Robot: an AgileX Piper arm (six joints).
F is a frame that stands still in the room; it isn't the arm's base.
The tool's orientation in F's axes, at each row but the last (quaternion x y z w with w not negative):
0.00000, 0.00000, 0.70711, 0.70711
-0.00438, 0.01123, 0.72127, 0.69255
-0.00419, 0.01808, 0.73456, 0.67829
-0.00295, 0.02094, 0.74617, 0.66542
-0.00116, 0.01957, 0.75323, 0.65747
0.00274, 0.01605, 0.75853, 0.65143
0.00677, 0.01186, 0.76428, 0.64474
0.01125, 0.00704, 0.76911, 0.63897
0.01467, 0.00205, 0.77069, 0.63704
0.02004, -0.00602, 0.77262, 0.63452
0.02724, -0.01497, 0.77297, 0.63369
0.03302, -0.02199, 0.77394, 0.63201
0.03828, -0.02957, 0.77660, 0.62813
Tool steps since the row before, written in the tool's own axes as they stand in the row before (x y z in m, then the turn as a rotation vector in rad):
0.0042, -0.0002, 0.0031, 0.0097, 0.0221, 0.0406
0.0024, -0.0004, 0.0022, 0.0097, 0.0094, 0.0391
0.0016, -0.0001, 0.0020, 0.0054, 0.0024, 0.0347
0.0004, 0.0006, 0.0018, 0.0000, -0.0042, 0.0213
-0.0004, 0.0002, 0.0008, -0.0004, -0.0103, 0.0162
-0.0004, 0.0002, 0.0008, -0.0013, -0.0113, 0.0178
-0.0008, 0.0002, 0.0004, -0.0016, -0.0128, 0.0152
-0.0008, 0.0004, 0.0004, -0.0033, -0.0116, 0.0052
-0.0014, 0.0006, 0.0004, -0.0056, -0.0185, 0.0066
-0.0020, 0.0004, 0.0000, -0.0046, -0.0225, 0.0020
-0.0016, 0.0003, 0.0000, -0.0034, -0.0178, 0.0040
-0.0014, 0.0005, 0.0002, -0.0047, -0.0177, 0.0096
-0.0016, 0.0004, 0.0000, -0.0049, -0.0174, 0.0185
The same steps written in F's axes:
0.0002, 0.0042, 0.0031, -0.0221, 0.0097, 0.0406
0.0003, 0.0025, 0.0021, -0.0094, 0.0102, 0.0390
0.0000, 0.0017, 0.0019, -0.0022, 0.0063, 0.0346
-0.0006, 0.0004, 0.0018, 0.0047, 0.0012, 0.0212
-0.0001, -0.0004, 0.0008, 0.0106, 0.0015, 0.0159
-0.0001, -0.0004, 0.0008, 0.0118, 0.0008, 0.0175
-0.0001, -0.0008, 0.0004, 0.0133, 0.0007, 0.0149
-0.0002, -0.0009, 0.0004, 0.0121, -0.0011, 0.0049
-0.0003, -0.0015, 0.0004, 0.0194, -0.0021, 0.0061
0.0000, -0.0020, -0.0001, 0.0230, -0.0002, 0.0015
0.0000, -0.0016, -0.0001, 0.0182, -0.0001, 0.0036
-0.0002, -0.0015, 0.0001, 0.0185, -0.0018, 0.0091
-0.0001, -0.0016, -0.0002, 0.0184, -0.0029, 0.0179

